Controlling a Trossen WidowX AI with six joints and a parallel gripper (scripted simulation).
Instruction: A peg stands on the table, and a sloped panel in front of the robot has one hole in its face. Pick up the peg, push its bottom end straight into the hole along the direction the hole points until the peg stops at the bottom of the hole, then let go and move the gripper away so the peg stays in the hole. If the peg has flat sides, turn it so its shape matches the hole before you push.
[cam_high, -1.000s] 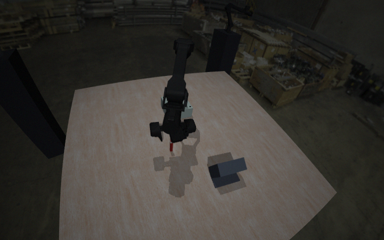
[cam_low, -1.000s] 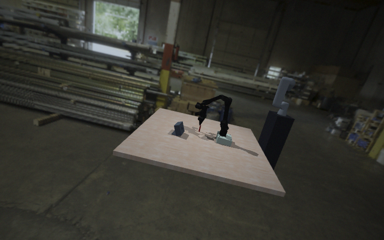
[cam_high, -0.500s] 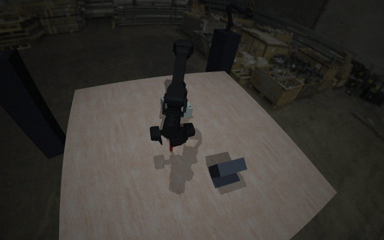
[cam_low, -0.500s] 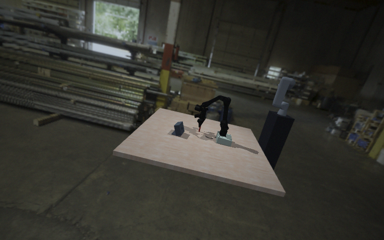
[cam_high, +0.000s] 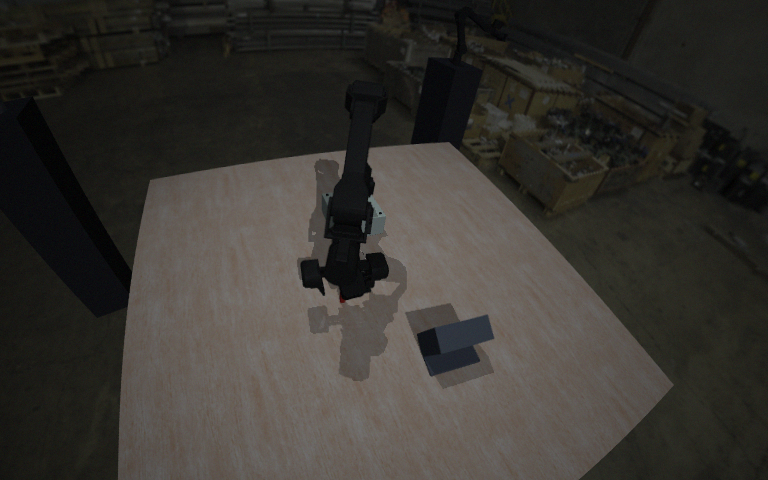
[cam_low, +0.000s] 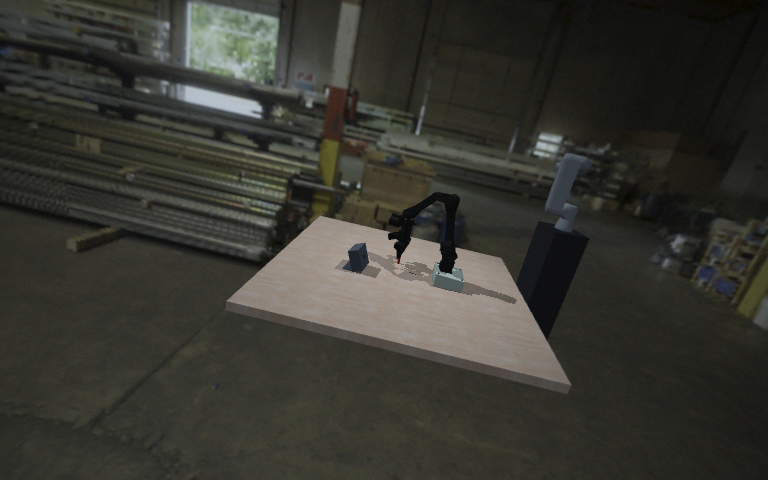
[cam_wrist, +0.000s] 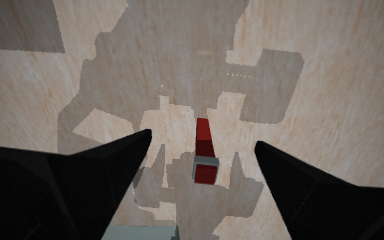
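The sloped panel lies 230 mm ahead of my gripper tip, 150 mm to the left of it and 20 mm above it. From my gripper tip the other things lie so: red square peg: 20 mm above.
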